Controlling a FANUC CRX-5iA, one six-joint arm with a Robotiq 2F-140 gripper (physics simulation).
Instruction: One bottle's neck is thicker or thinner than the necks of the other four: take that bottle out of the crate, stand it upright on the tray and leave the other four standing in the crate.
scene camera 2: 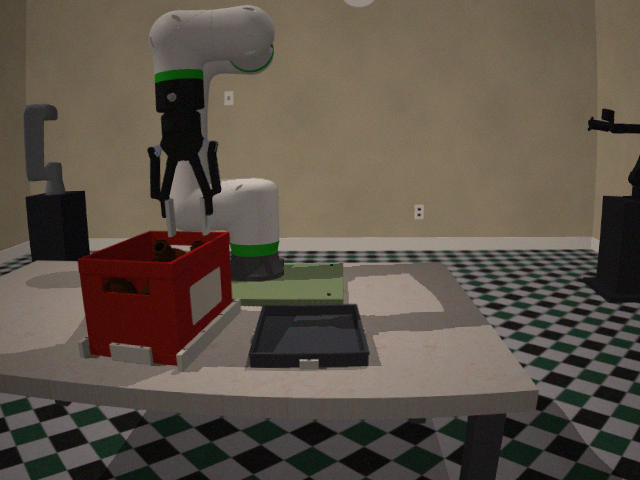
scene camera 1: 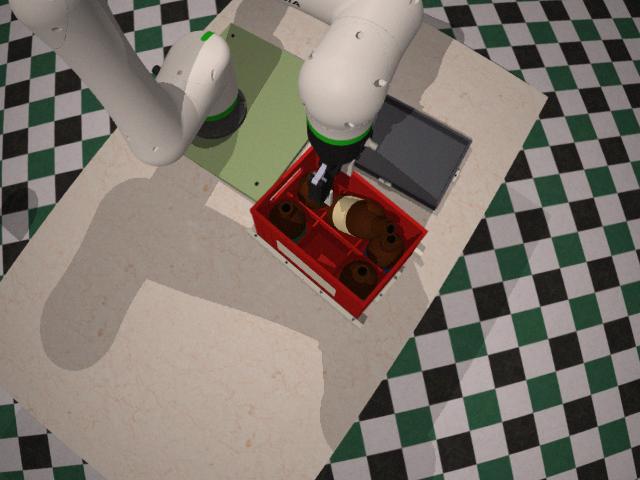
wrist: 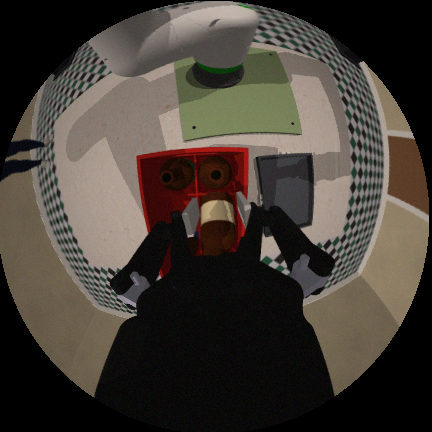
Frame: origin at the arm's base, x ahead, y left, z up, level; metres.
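Seen in the pictures: gripper, fingertip midpoint: (scene camera 2: 189, 234) (scene camera 1: 334, 185) (wrist: 217, 203); arm's base, origin of the base link: (scene camera 2: 255, 274) (scene camera 1: 215, 110) (wrist: 217, 70).
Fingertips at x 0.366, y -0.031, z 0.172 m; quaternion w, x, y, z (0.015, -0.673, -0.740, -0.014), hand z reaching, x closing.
Offsets run from my fingertips to a thing's top centre. "spot": to the spot under its first point.
The red crate {dx +0.047, dy -0.044, dz -0.010 m} (scene camera 1: 263, 227) (scene camera 2: 129, 320) (wrist: 141, 185) holds brown bottles. One with a cream label (scene camera 1: 356, 215) (wrist: 217, 237) leans far over in its row, its neck near a bottle {dx +0.141, dy -0.008, dz -0.022 m} (scene camera 1: 385, 252) in the corner. Other bottles stand upright: one {dx -0.046, dy -0.085, dz -0.022 m} (scene camera 1: 287, 221) (wrist: 179, 174), one {dx -0.043, dy +0.001, dz -0.022 m} (scene camera 1: 309, 192) (wrist: 215, 171) partly behind the gripper in scene camera 1, and one {dx +0.137, dy -0.090, dz -0.022 m} (scene camera 1: 359, 279). I cannot tell which neck differs. My gripper (scene camera 1: 324, 198) (scene camera 2: 188, 232) (wrist: 217, 203) is partly open and empty, fingertips about at rim height, above the labelled bottle's lower end. The dark tray {spot: dx +0.055, dy +0.233, dz -0.180 m} (scene camera 1: 413, 155) (scene camera 2: 310, 341) (wrist: 290, 185) lies beside the crate.
A green base plate (scene camera 1: 268, 124) (scene camera 2: 310, 284) (wrist: 240, 112) lies behind the crate, under the arm's base. Pale strips {spot: dx +0.081, dy +0.059, dz -0.165 m} (scene camera 2: 209, 333) border the crate's foot. The crate walls and inner dividers {dx +0.047, dy -0.044, dz -0.091 m} (scene camera 1: 336, 235) stand close around the bottles.
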